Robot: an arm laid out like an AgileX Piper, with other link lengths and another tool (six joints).
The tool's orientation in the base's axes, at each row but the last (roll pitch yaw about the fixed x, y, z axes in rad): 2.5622 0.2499 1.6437; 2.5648 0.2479 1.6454; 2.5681 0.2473 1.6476; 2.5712 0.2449 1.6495; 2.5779 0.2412 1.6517; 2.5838 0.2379 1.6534; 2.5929 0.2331 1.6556; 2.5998 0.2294 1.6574; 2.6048 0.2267 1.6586; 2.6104 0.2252 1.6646; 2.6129 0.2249 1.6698; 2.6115 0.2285 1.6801
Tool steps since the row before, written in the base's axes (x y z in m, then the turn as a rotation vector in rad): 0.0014 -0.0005 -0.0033 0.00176 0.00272 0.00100; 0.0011 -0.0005 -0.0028 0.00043 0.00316 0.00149; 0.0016 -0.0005 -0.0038 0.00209 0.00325 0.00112; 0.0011 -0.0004 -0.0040 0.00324 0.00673 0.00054; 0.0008 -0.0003 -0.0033 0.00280 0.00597 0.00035; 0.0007 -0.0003 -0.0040 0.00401 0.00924 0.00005; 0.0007 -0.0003 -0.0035 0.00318 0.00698 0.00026; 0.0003 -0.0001 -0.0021 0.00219 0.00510 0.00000; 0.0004 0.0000 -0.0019 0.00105 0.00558 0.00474; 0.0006 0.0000 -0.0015 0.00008 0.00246 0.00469; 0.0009 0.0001 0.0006 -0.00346 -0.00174 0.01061; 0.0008 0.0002 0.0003 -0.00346 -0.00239 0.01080
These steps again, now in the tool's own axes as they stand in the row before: 0.0002 -0.0007 0.0035 0.00226 0.00252 -0.00028; 0.0001 -0.0007 0.0030 0.00266 0.00176 -0.00149; 0.0003 -0.0008 0.0041 0.00271 0.00296 -0.00028; 0.0005 -0.0013 0.0039 0.00613 0.00429 0.00027; 0.0004 -0.0011 0.0032 0.00547 0.00368 0.00031; 0.0006 -0.0015 0.0037 0.00862 0.00517 0.00070; 0.0005 -0.0012 0.0033 0.00644 0.00415 0.00043; 0.0004 -0.0008 0.0019 0.00476 0.00282 0.00040; 0.0004 -0.0006 0.0018 0.00426 0.00431 -0.00424; 0.0003 -0.0002 0.0016 0.00133 0.00286 -0.00425; -0.0001 0.0011 -0.0001 -0.00372 0.00194 -0.01049; 0.0000 0.0009 0.0001 -0.00439 0.00190 -0.01056
